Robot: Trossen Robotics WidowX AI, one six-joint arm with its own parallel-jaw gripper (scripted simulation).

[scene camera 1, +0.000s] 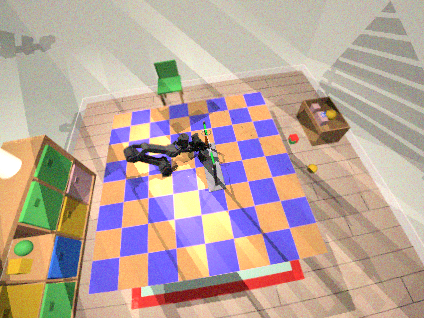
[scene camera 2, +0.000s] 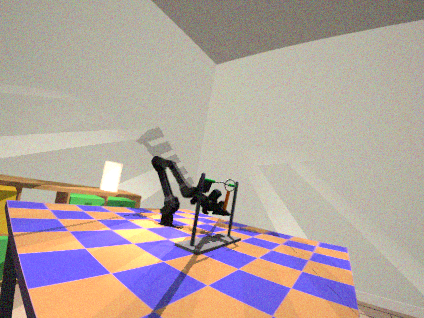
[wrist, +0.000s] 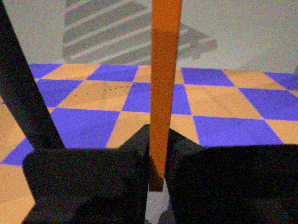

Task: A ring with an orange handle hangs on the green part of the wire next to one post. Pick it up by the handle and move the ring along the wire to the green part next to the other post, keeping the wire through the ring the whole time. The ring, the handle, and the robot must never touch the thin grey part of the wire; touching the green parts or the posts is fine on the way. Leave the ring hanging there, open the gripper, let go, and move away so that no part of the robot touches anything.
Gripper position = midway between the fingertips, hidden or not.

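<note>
The wrist view shows the gripper [wrist: 153, 130]. In scene camera 2 there is a wire stand [scene camera 2: 200, 245], and scene camera 1 shows the wire stand [scene camera 1: 213, 172] too.
</note>
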